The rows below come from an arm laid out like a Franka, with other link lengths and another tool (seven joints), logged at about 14 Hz.
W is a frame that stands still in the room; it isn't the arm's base.
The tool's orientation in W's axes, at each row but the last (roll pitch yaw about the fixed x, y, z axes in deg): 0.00 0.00 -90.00; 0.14 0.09 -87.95; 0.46 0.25 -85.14; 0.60 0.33 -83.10; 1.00 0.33 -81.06; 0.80 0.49 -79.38; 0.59 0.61 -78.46; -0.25 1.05 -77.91; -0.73 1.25 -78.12; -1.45 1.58 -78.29
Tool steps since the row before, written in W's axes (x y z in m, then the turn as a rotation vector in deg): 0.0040 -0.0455 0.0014 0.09 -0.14 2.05; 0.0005 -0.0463 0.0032 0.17 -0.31 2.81; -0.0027 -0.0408 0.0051 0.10 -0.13 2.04; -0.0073 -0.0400 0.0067 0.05 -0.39 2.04; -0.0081 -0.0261 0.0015 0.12 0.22 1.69; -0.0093 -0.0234 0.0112 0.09 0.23 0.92; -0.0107 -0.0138 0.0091 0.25 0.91 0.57; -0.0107 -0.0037 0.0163 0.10 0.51 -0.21; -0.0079 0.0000 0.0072 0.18 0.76 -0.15; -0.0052 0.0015 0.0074 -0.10 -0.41 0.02
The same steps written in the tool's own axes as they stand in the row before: 0.0455 0.0040 0.0014 0.14 0.09 2.05; 0.0463 -0.0011 0.0033 0.31 0.17 2.81; 0.0404 -0.0061 0.0053 0.13 0.11 2.04; 0.0388 -0.0120 0.0070 0.38 0.02 2.04; 0.0245 -0.0120 0.0019 -0.21 0.18 1.69; 0.0212 -0.0133 0.0116 -0.22 0.14 0.92; 0.0113 -0.0131 0.0094 -0.85 0.43 0.56; 0.0011 -0.0113 0.0163 -0.47 0.21 -0.22; -0.0018 -0.0078 0.0071 -0.70 0.33 -0.16; -0.0027 -0.0050 0.0072 0.38 -0.18 0.03
